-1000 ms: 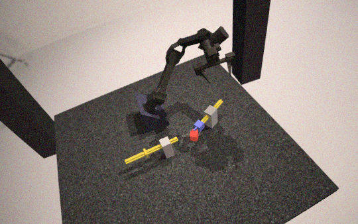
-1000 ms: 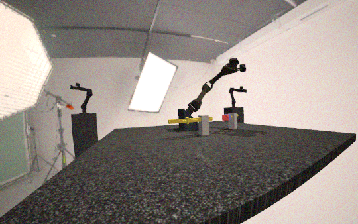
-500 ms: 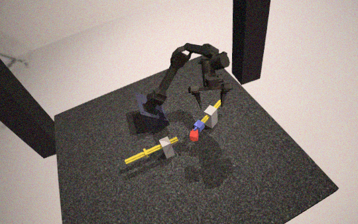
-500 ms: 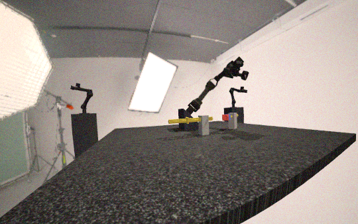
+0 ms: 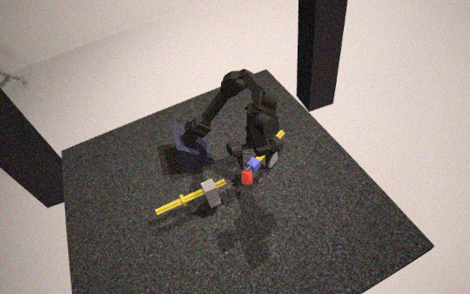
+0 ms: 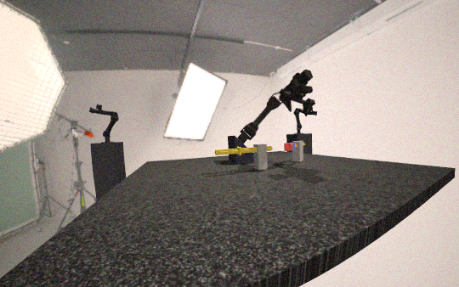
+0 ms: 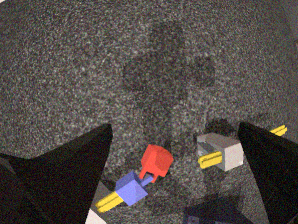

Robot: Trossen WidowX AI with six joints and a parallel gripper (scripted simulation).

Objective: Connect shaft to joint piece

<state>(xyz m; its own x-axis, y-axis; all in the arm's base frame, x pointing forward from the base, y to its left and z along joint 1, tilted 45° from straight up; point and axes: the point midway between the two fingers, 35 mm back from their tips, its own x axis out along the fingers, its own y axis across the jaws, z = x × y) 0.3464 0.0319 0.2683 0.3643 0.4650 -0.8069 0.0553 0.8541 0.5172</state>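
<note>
Right now my gripper tip is 160 mm above the red joint piece, 90 mm past it and 10 mm to the left of it.
</note>
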